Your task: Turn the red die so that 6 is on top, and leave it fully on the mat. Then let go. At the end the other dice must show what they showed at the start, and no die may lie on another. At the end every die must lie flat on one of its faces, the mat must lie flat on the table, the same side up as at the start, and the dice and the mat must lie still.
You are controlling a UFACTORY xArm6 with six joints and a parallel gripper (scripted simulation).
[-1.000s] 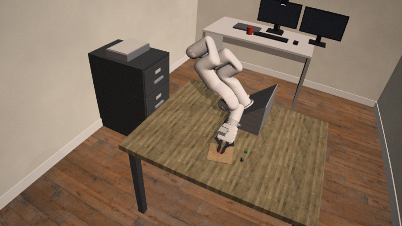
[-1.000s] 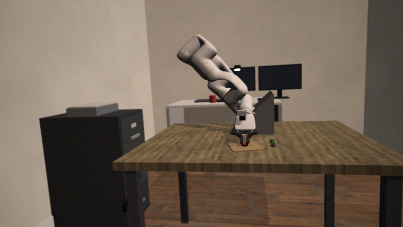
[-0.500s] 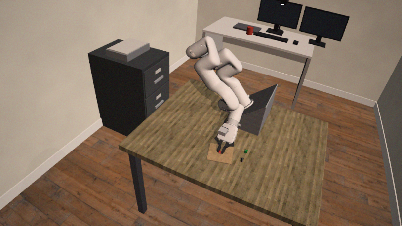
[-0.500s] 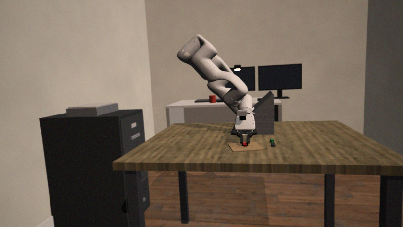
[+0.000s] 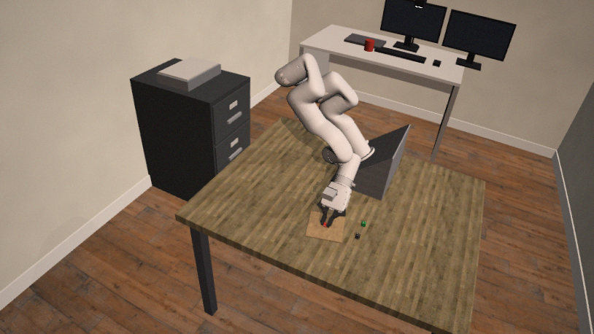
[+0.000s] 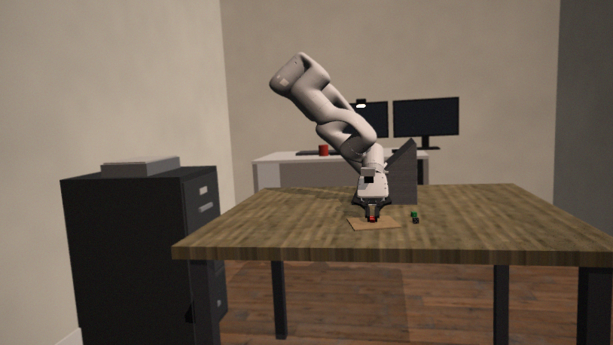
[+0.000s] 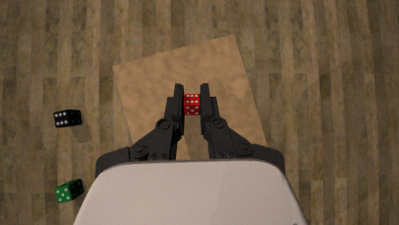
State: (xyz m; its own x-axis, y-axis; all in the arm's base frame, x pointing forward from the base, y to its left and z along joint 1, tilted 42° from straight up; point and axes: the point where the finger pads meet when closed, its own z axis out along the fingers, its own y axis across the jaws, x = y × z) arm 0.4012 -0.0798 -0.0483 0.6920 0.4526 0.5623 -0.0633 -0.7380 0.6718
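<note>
Now: the red die 10 mm ahead of my hand and 10 mm below it. From my hand the other things lie so: tan mat: 30 mm below; then black die: 130 mm to the left, 20 mm below; then green die: 70 mm behind, 130 mm to the left, 20 mm below.
</note>
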